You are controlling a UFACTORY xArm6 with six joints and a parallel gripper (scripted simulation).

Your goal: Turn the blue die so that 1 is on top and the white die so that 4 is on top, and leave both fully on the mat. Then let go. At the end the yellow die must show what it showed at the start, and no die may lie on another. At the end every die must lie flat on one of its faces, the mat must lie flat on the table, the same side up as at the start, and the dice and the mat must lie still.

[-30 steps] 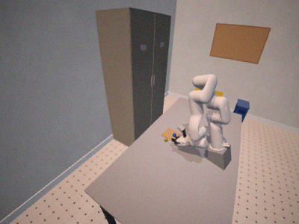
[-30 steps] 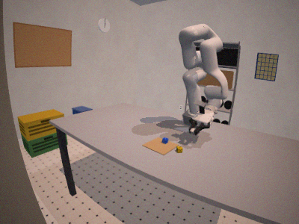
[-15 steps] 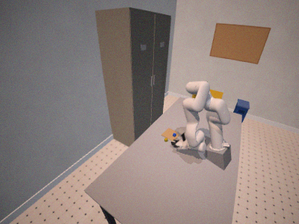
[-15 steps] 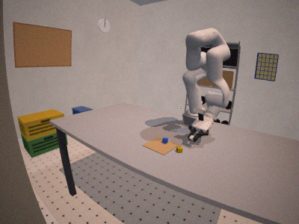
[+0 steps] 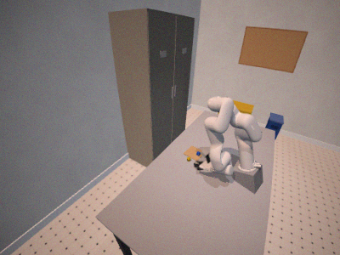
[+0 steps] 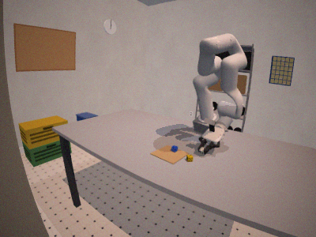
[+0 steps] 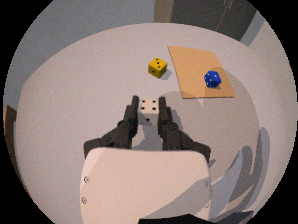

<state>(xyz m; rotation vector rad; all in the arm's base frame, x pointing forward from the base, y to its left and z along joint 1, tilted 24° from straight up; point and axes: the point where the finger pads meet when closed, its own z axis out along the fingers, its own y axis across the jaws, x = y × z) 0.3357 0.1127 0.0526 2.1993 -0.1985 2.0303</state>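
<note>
Now: hand 1 cm short of the white die and 1 cm above it. The rest, counted from my hand: blue die: 6 cm ahead, 14 cm to the right, 2 cm below; then yellow die: 9 cm ahead, 3 cm to the right, 2 cm below; then tan mat: 9 cm ahead, 14 cm to the right, 3 cm below.
</note>
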